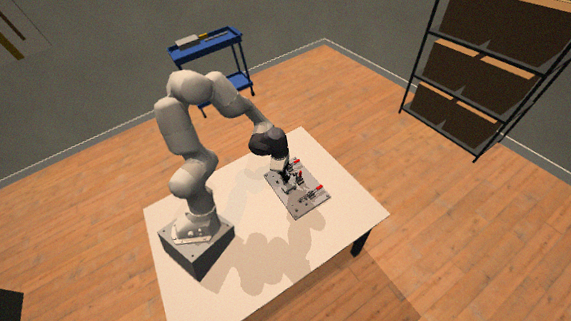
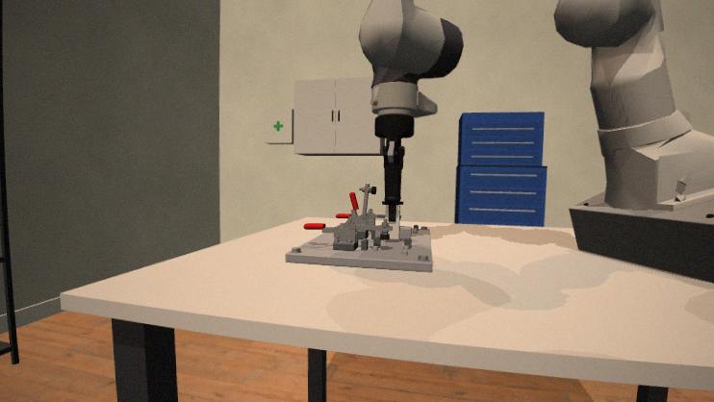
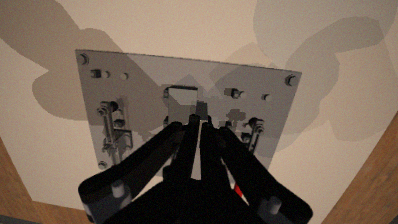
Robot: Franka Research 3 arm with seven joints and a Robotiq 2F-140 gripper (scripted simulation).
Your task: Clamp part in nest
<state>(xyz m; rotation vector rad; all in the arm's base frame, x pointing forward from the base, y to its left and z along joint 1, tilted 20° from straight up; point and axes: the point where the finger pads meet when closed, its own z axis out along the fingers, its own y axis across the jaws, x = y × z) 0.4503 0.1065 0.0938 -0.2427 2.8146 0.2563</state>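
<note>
Right now my hand is 30 mm to the left of the grey block part, 20 mm above it and 10 mm short of it. Also, from my hand: grey fixture plate: 50 mm below, 50 mm ahead, 20 mm to the right.
</note>
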